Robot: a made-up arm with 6 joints.
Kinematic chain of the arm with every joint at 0, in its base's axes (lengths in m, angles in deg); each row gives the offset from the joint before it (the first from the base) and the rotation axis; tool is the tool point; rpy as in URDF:
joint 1: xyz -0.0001 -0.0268 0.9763 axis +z
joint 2: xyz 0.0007 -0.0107 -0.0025 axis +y
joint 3: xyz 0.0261 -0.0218 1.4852 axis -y
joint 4: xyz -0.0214 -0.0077 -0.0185 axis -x
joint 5: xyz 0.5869 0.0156 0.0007 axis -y
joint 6: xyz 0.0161 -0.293 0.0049 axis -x
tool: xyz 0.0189 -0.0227 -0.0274 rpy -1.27 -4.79 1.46
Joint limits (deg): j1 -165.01..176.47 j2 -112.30..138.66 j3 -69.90..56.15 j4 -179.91..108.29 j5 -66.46..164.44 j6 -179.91..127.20
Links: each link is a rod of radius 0.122 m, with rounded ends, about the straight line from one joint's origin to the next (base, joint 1, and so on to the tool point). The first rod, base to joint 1, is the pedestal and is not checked.
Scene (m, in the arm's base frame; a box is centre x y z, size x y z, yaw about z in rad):
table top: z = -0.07
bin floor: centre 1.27 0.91 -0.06 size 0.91 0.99 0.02 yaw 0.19
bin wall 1: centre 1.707 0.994 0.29 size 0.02 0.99 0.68 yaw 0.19
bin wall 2: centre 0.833 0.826 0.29 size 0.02 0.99 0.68 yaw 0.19
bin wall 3: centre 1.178 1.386 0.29 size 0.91 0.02 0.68 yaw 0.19
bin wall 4: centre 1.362 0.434 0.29 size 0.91 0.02 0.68 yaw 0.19
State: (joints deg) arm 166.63 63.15 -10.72 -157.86 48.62 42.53
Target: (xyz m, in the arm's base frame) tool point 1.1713 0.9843 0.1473
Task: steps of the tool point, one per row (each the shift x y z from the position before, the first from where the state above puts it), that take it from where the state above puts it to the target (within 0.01 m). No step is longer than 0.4 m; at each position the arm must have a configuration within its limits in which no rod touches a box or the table.
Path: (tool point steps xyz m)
1: 0.0391 0.3244 -0.0136
2: 0.1160 0.3100 -0.0136
3: 0.1885 0.2773 -0.0132
4: 0.2516 0.2277 -0.0129
5: 0.3020 0.1640 -0.0128
6: 0.3362 0.0891 -0.0128
7: 0.3518 0.0073 -0.0123
8: 0.3474 -0.0765 -0.0122
9: 0.3235 -0.1581 -0.0119
10: 0.2802 -0.2325 -0.0120
11: 0.0385 0.0244 -0.3646
12: -0.0386 -0.0245 -0.3720

